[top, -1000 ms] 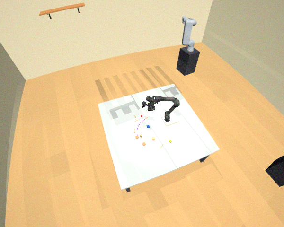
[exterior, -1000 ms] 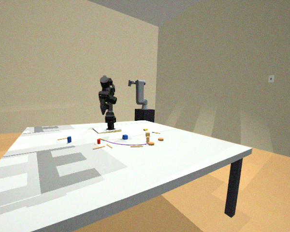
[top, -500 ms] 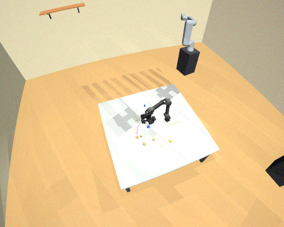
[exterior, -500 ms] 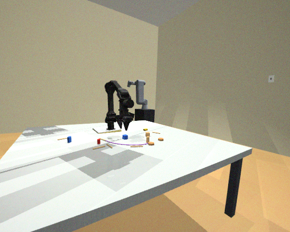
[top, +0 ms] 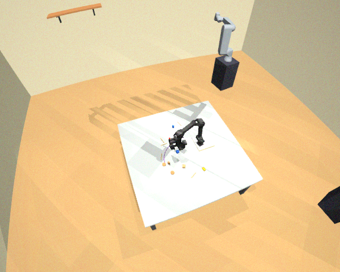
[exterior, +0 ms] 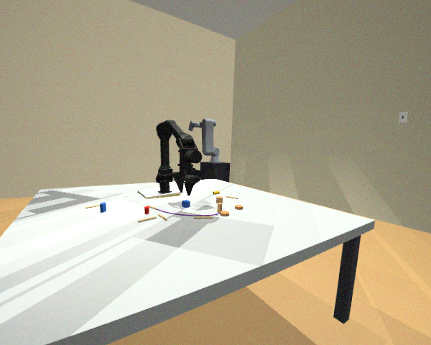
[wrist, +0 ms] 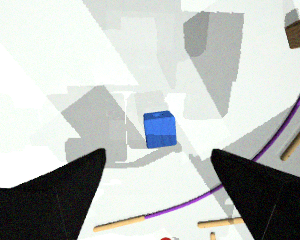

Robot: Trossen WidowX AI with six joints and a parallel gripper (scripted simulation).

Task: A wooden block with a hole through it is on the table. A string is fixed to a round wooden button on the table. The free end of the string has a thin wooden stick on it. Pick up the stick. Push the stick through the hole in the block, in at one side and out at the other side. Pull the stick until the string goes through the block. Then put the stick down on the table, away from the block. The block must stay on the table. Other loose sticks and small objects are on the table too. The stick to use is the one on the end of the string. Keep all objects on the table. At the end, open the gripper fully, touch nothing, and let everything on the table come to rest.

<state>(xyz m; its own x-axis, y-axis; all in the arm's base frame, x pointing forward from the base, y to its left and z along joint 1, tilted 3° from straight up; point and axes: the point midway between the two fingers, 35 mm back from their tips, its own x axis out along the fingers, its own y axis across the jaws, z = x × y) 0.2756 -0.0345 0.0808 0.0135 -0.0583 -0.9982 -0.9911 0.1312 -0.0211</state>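
My gripper tip is now 10 mm short of the blue block and 50 mm above it. The rest, counted from my gripper tip: round wooden button 210 mm ahead, 70 mm to the left, 60 mm below; then thin wooden stick 50 mm behind, 140 mm to the right, 60 mm below; then red cylinder 190 mm to the right, 50 mm below.
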